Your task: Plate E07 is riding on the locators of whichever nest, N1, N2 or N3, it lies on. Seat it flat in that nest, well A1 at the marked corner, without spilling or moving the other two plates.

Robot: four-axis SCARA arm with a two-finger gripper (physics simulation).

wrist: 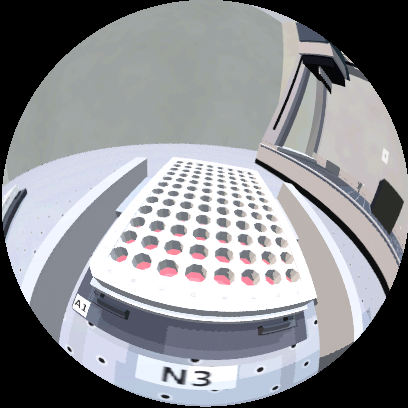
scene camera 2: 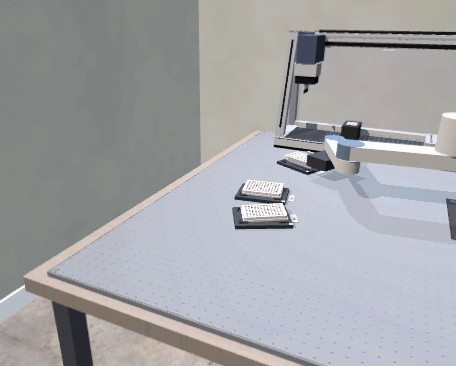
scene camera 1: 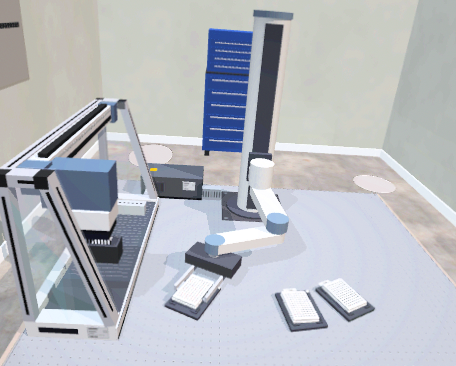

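Observation:
A white well plate with red liquid in its wells (scene camera 1: 193,290) (scene camera 2: 298,158) (wrist: 200,295) is over the dark nest (scene camera 1: 197,313) (wrist: 215,340) labelled N3. Its near edge stands above the two small front locators in the wrist view. I cannot tell whether it touches them. No E07 marking is readable. The A1 label (wrist: 80,305) is at the nest's near left corner. My gripper (scene camera 1: 191,292) (wrist: 214,179) is shut on this plate, one finger along each long side. Its fingers are hidden in scene camera 2. Plate undersides are hidden.
Two other white plates, one (scene camera 1: 300,306) (scene camera 2: 263,188) and another (scene camera 1: 345,295) (scene camera 2: 263,212), sit on dark nests to the right in scene camera 1. A gantry machine (scene camera 1: 112,320) (scene camera 2: 285,142) stands left of N3. A dark box (scene camera 1: 177,182) is behind.

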